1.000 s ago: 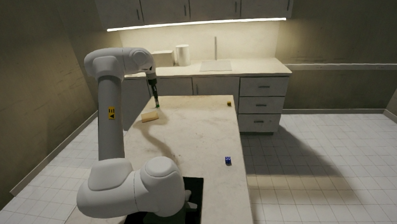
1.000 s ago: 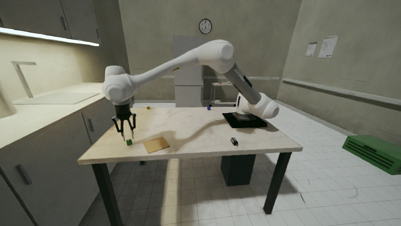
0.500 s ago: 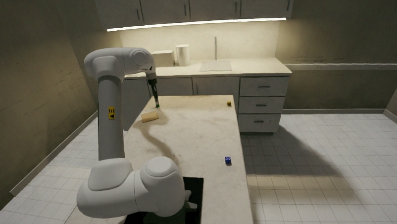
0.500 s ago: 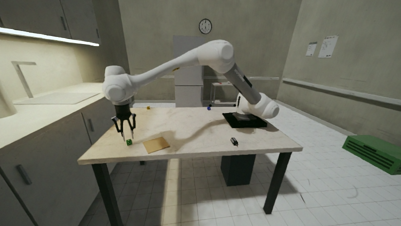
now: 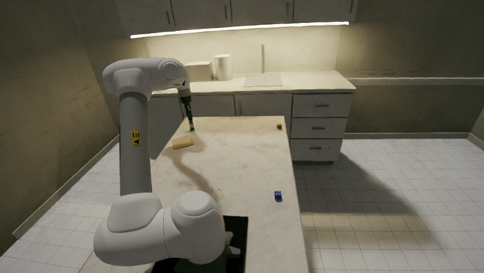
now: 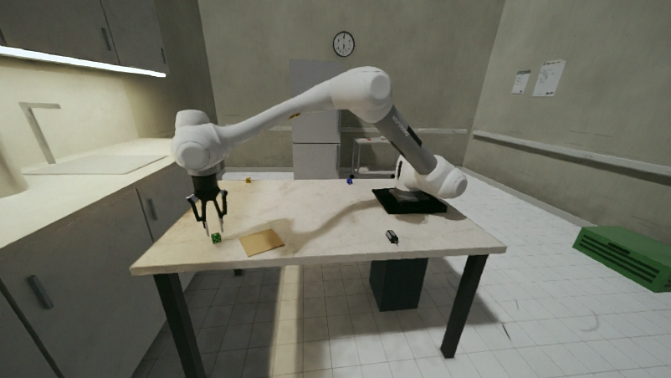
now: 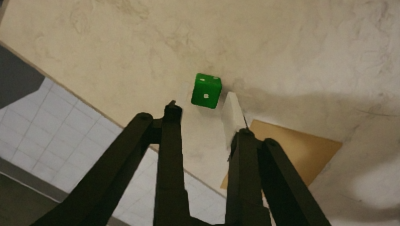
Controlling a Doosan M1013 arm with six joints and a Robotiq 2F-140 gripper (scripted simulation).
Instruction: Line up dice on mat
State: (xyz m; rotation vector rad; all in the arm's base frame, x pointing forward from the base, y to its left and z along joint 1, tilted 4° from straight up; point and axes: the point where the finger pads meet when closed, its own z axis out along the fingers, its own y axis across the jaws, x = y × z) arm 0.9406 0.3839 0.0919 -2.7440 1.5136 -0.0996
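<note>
Now: hand 5 cm above the green die. From my hand the other things lie so: yellow die: 67 cm to the right, 5 cm below, 5 cm ahead; tan mat: 17 cm behind, 7 cm below, 1 cm to the left; blue die: 65 cm to the right, 63 cm behind, 5 cm below.
</note>
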